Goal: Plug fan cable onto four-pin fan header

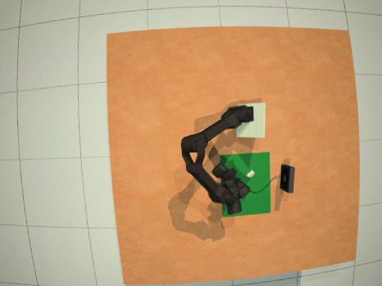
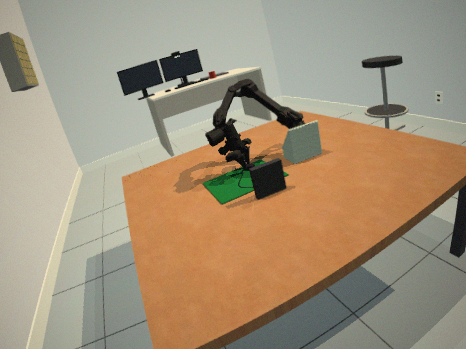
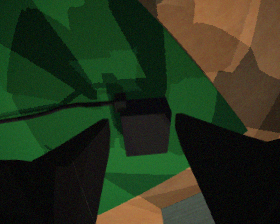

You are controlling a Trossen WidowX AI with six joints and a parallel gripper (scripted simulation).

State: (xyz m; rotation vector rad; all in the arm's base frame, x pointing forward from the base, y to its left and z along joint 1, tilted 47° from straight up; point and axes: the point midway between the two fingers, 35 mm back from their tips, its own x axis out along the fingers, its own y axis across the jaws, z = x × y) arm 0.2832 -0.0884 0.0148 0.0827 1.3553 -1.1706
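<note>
Now: gripper tip 10 mm past the dark fan plug, 10 mm to the right of it and 10 mm above it. Round my gripper tip: green board (60 mm ahead, 80 mm to the left, 30 mm below); then pale fan header (100 mm to the left, 20 mm below); then black fan (20 mm ahead, 260 mm to the left, 40 mm above).
</note>
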